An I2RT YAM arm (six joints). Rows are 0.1 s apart.
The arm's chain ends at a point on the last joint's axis. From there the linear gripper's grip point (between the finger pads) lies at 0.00 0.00 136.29 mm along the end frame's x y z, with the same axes.
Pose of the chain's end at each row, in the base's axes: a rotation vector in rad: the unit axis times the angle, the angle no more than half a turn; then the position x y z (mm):
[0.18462 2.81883 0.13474 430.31 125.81 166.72]
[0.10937 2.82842 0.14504 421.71 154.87 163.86]
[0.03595 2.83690 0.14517 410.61 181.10 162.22]
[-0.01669 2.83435 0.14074 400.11 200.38 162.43]
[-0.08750 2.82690 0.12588 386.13 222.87 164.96]
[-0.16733 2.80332 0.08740 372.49 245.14 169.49]
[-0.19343 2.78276 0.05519 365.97 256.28 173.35]
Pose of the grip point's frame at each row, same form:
[0.18462 2.81883 0.13474 473.03 135.69 37.68]
[0.10937 2.82842 0.14504 463.38 166.87 34.65]
[0.03595 2.83690 0.14517 451.10 194.19 32.74]
[-0.01669 2.83435 0.14074 440.74 213.81 33.03]
[-0.08750 2.82690 0.12588 427.35 235.97 35.71]
[-0.16733 2.80332 0.08740 416.31 256.01 40.90]
[-0.19343 2.78276 0.05519 412.42 264.75 45.50]

